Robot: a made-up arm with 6 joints. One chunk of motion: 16 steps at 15 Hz.
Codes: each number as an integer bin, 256 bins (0 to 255) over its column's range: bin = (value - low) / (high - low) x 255, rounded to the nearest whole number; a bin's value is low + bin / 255 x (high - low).
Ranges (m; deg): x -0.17..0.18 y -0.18..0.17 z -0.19..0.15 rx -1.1..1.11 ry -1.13..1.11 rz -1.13..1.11
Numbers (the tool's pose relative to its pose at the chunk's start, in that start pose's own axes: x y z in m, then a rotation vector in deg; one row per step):
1: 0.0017 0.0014 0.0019 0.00 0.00 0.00
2: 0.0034 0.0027 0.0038 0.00 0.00 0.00
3: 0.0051 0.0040 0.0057 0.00 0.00 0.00
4: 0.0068 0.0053 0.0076 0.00 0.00 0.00
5: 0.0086 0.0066 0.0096 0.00 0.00 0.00
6: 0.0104 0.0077 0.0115 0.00 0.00 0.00
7: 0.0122 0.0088 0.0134 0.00 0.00 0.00
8: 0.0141 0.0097 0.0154 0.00 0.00 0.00
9: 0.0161 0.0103 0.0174 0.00 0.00 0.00
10: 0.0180 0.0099 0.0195 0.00 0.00 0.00
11: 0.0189 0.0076 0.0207 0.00 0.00 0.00
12: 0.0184 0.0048 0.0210 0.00 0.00 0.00
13: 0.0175 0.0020 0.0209 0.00 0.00 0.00
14: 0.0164 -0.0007 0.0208 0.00 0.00 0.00
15: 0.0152 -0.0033 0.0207 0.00 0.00 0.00
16: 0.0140 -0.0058 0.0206 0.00 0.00 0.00
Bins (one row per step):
1: 125 132 144 127 129 129
2: 126 133 145 127 129 129
3: 128 134 147 127 129 129
4: 129 135 148 127 129 129
5: 130 136 150 127 129 129
6: 131 137 151 127 129 129
7: 133 138 153 127 129 129
8: 134 138 154 127 129 129
9: 136 139 156 127 129 129
10: 137 138 157 127 129 129
11: 138 137 158 127 129 129
12: 137 135 158 127 129 129
13: 137 133 158 127 129 129
14: 136 131 158 127 129 129
15: 135 129 158 127 129 129
16: 134 127 158 127 129 129

